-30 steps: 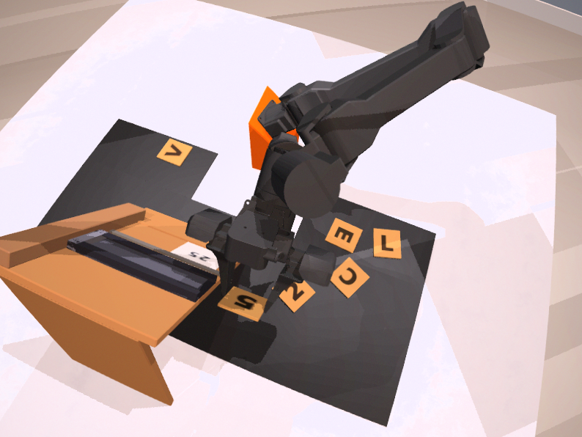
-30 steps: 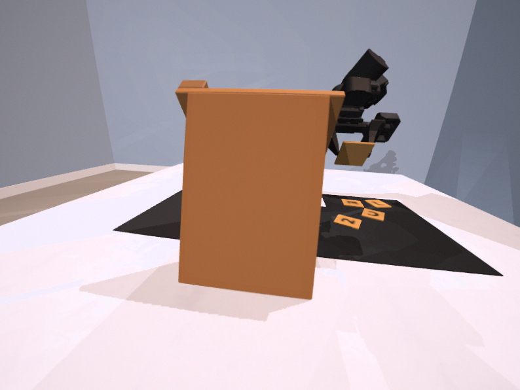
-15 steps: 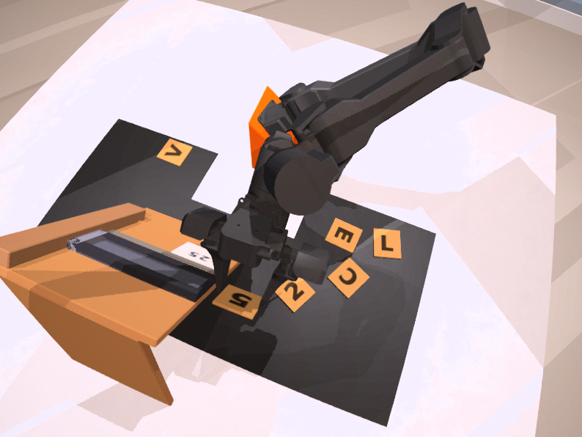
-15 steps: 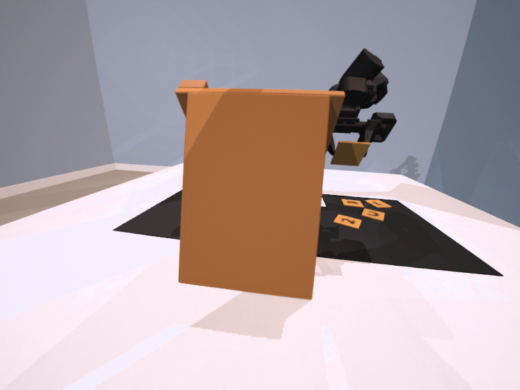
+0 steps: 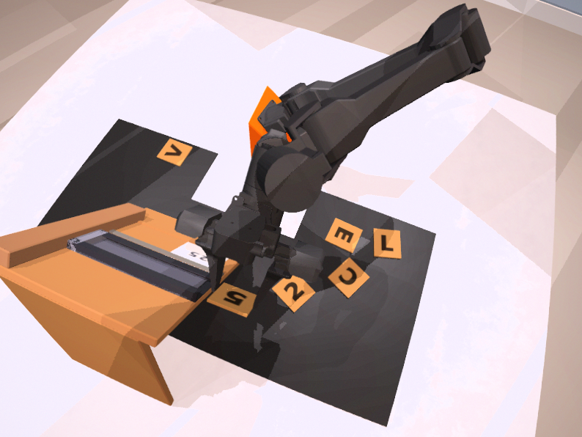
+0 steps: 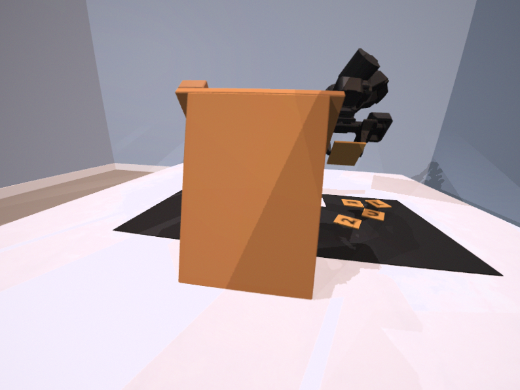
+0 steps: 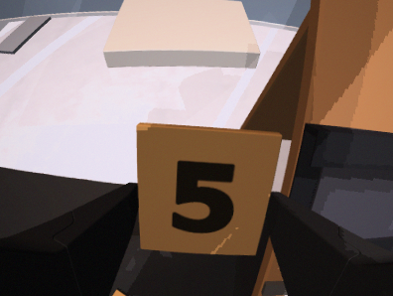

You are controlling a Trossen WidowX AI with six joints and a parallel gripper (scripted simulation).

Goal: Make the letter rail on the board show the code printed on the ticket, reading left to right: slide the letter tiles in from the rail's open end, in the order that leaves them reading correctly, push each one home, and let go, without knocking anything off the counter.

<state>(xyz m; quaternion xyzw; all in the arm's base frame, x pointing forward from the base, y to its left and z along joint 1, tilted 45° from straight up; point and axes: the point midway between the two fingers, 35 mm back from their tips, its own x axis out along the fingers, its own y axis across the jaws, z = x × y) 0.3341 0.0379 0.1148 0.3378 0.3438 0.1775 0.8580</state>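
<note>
My gripper tip is now 50 mm past the white ticket, 100 mm to the left of it and 80 mm above it. Round my gripper tip: tile marked 5 (right at my gripper tip); then black mat (150 mm behind, 100 mm to the right, 180 mm below); then tile marked 2 (90 mm behind, 60 mm to the left, 180 mm below).
</note>
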